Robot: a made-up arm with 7 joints.
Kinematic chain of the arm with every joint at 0, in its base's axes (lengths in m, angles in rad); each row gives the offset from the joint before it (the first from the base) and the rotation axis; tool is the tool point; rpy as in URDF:
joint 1: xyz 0 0 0.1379 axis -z
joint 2: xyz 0 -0.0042 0.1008 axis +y
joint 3: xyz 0 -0.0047 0.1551 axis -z
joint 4: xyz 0 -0.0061 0.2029 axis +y
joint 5: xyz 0 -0.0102 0.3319 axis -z
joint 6: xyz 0 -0.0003 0.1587 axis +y
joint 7: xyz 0 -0.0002 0.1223 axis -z
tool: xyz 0 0 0 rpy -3.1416 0 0
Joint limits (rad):
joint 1: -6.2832..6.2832
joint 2: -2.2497..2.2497
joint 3: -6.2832..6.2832
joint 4: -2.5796..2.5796
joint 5: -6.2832..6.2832
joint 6: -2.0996..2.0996
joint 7: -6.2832..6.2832
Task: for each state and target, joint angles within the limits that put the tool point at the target. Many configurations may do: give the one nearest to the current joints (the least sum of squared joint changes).
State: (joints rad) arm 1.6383 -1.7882 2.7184 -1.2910 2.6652 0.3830 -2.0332
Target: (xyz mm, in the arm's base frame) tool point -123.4 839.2 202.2
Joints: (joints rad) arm 1.2394 -2.2482 2.8831 -0.9697 2.6681 0.3215 -2.0332
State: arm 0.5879 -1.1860 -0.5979 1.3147 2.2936 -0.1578 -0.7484
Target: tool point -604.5 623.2 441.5
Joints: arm 0.4594 -1.7377 -0.7405 0.8116 2.2821 -0.1128 -0.7484
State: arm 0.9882 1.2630 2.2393 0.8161 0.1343 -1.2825 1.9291
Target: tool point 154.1 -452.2 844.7
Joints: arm 0.7243 1.1107 2.5528 1.2245 0.0571 -1.5303 1.9291
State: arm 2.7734 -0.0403 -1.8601 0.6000 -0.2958 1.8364 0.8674
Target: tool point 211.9 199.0 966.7
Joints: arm 2.0537 -0.2101 -2.1740 0.1448 -0.5349 2.0996 0.8674
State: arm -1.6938 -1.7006 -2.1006 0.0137 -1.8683 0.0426 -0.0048
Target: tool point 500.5 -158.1 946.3
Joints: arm -2.0870 -0.9341 -2.3255 -0.9157 -1.8797 0.0592 -0.0048
